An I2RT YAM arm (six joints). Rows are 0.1 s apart.
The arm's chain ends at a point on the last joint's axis. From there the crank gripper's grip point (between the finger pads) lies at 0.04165 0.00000 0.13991 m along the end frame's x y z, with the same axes.
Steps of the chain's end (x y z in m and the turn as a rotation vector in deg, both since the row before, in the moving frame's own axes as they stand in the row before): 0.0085 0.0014 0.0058 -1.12 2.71 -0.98; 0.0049 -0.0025 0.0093 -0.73 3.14 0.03; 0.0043 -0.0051 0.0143 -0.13 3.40 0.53; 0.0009 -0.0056 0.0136 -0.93 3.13 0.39; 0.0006 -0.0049 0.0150 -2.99 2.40 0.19; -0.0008 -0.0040 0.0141 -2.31 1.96 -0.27
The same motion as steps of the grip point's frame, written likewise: 0.0151 0.0033 0.0037 -1.12 2.71 -0.98; 0.0125 -0.0007 0.0068 -0.73 3.14 0.03; 0.0125 -0.0044 0.0116 -0.13 3.40 0.53; 0.0085 -0.0030 0.0111 -0.93 3.13 0.39; 0.0064 0.0025 0.0129 -2.99 2.40 0.19; 0.0040 0.0014 0.0125 -2.31 1.96 -0.27
